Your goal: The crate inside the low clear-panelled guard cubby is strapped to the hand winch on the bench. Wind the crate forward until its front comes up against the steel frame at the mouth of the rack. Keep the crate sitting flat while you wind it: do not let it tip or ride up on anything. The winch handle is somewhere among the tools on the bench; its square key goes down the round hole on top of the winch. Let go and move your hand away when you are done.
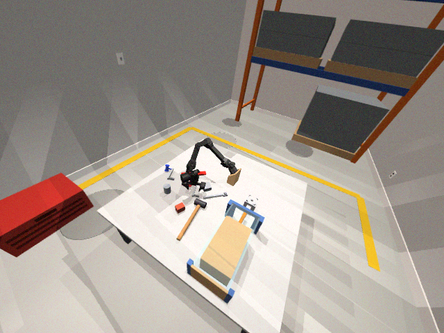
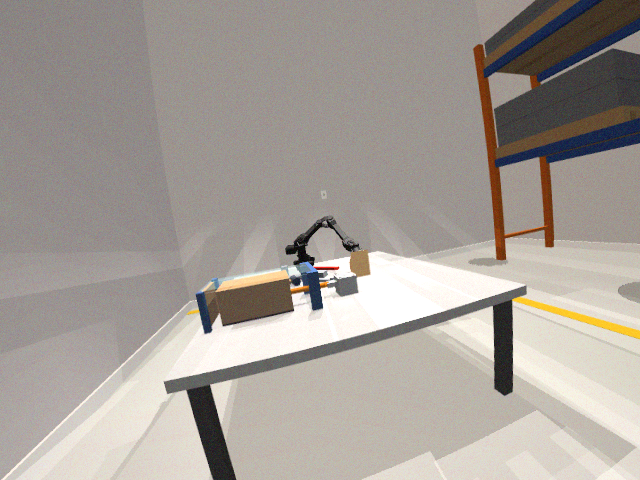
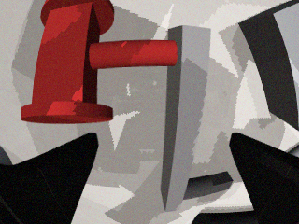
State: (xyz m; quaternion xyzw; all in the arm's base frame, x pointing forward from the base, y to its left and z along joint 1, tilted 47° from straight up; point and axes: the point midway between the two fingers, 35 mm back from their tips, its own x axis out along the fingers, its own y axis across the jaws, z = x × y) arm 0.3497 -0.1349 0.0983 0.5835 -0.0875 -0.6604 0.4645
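Now: the red-knobbed winch handle 10 mm to the right of my gripper tip, 10 mm behind it and 10 mm above it. Round my gripper tip: grey block: 100 mm behind, 50 mm to the left, 10 mm above; red knob: 50 mm to the right, 30 mm behind, 20 mm above; red bar: 150 mm to the right, 150 mm behind.
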